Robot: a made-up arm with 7 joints. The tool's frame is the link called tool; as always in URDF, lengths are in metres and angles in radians. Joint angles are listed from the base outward. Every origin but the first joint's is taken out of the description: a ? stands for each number. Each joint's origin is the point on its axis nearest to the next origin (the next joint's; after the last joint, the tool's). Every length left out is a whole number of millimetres.
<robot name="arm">
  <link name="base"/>
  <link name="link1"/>
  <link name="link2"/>
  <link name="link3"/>
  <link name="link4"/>
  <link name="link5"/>
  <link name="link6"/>
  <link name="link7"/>
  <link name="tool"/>
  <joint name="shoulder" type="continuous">
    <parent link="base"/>
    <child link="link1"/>
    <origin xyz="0 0 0.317"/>
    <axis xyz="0 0 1"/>
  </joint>
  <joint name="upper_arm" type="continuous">
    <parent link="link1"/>
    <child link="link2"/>
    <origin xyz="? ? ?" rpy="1.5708 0 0"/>
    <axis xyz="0 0 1"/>
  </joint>
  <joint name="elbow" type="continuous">
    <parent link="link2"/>
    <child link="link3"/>
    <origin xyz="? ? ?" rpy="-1.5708 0 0"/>
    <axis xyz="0 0 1"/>
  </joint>
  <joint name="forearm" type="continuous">
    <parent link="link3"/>
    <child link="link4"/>
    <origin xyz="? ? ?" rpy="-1.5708 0 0"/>
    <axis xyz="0 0 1"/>
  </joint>
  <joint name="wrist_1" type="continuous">
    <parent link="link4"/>
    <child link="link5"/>
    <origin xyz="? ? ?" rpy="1.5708 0 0"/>
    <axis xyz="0 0 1"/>
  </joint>
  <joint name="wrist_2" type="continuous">
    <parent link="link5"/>
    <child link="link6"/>
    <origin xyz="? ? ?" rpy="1.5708 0 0"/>
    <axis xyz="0 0 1"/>
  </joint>
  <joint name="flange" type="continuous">
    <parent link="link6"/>
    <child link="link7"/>
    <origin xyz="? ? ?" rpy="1.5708 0 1.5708"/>
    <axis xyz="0 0 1"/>
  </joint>
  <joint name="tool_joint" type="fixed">
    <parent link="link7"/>
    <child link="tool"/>
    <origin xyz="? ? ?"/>
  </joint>
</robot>
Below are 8 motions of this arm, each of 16 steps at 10 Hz.
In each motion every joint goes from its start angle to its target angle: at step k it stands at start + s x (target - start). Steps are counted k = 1, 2, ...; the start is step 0. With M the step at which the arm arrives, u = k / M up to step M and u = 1 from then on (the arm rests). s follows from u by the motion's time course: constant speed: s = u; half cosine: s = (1 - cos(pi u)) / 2; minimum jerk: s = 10 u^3 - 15 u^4 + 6 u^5.
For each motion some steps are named. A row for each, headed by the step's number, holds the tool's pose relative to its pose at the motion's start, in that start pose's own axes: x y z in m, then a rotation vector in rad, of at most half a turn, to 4 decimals.
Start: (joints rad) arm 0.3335 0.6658 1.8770 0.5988 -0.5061 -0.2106 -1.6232
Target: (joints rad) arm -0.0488 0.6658 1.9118 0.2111 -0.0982 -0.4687 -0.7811
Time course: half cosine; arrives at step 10
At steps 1, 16:
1: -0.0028 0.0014 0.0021 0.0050 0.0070 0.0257
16: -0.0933 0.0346 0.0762 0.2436 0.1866 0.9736

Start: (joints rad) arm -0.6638 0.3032 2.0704 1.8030 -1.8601 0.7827 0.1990
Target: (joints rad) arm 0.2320 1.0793 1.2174 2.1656 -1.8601 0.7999 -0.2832
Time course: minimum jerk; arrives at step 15
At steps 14, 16:
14: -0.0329 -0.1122 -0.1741 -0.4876 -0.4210 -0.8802
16: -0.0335 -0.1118 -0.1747 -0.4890 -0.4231 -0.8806

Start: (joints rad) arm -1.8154 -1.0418 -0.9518 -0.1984 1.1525 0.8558 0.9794
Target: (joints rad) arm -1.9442 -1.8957 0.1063 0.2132 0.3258 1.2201 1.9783
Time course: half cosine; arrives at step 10
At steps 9, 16:
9: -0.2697 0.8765 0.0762 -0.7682 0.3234 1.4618
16: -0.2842 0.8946 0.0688 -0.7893 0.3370 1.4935

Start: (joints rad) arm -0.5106 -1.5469 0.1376 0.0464 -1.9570 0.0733 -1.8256
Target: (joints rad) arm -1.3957 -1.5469 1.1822 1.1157 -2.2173 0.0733 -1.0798
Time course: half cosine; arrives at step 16
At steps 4, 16:
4: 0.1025 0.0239 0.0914 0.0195 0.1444 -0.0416
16: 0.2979 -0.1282 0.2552 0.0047 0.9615 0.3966

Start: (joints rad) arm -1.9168 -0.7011 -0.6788 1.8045 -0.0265 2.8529 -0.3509
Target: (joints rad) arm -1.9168 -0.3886 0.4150 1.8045 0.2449 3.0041 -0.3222
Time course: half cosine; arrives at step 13
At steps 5, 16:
5: 0.0961 -0.1011 0.0032 -0.0046 0.1376 0.3666
16: 0.3976 -0.2019 -0.0806 0.0745 0.3904 1.1065

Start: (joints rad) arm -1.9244 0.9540 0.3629 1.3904 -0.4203 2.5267 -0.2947
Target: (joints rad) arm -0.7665 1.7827 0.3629 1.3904 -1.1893 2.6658 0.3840
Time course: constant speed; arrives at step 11
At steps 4, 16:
4: 0.2003 0.2064 -0.0616 -0.1364 0.4573 0.1621
16: 0.2927 0.4988 -0.5510 -0.4654 0.9388 0.0910

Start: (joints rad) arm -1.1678 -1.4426 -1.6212 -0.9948 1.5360 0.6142 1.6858
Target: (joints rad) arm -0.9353 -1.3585 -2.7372 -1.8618 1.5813 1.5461 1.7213
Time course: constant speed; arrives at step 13
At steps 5, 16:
5: -0.2103 0.1427 0.1086 -0.0182 -0.1535 -0.4181
16: -0.2912 0.5267 0.1111 -0.2827 -0.5997 -0.6671

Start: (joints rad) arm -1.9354 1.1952 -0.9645 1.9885 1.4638 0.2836 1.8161
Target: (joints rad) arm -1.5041 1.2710 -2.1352 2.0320 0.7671 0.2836 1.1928
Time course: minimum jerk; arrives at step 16
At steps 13, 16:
13: 0.3403 -0.0821 -0.4622 0.5350 0.3439 0.1049
16: 0.3617 -0.0708 -0.4796 0.5428 0.3760 0.1252

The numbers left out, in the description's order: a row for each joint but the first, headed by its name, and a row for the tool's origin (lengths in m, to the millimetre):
upper_arm: 0 -0.073 0
elbow: 0 0.409 0
forearm: 0.017 0.058 0
wrist_1: -0.026 -0.506 0
wrist_2: 0 -0.098 0
flange: 0.012 0.087 0
tool: 0 0 0

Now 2 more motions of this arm.
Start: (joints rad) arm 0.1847 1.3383 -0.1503 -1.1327 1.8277 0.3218 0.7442
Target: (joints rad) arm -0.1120 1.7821 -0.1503 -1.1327 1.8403 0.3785 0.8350
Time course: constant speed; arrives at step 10
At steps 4, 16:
4: -0.0623 -0.1188 0.1221 0.0406 -0.1474 -0.1011
16: -0.2139 -0.2891 0.2561 0.1320 -0.3689 -0.2461

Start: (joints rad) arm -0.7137 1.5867 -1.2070 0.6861 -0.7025 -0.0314 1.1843
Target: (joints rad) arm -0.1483 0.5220 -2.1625 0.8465 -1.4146 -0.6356 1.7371
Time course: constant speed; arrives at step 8
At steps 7, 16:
7: -0.6959 -0.1595 0.2701 -0.6493 1.7147 0.1708
16: -0.7989 -0.1330 0.2733 -0.5066 1.9631 0.2602

